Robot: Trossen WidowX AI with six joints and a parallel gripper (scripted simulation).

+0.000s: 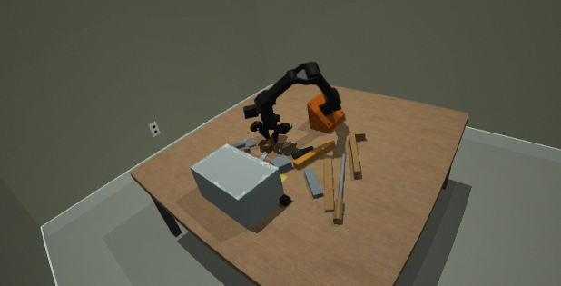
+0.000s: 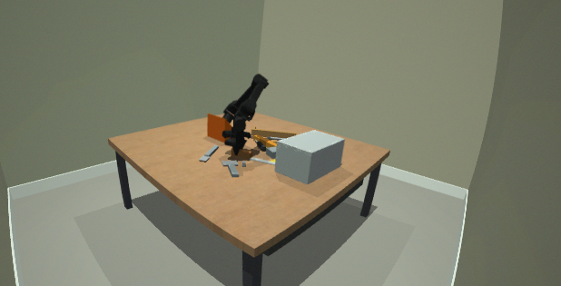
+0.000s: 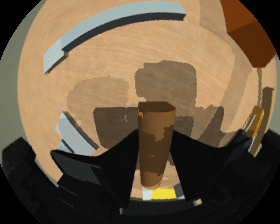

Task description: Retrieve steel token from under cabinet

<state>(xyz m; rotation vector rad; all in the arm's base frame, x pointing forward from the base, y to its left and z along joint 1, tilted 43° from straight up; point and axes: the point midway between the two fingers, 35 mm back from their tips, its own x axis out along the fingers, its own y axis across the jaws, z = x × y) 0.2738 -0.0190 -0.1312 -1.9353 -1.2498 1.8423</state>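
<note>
My gripper tip is now 40 mm past the orange bar, 240 mm to the right of it and 10 mm below it. The rest, counted from my gripper tip: grey block (100 mm ahead, 170 mm to the left, 10 mm above); wooden stick (60 mm ahead, 400 mm to the left); grey t-piece (110 mm ahead, 120 mm to the right).
</note>
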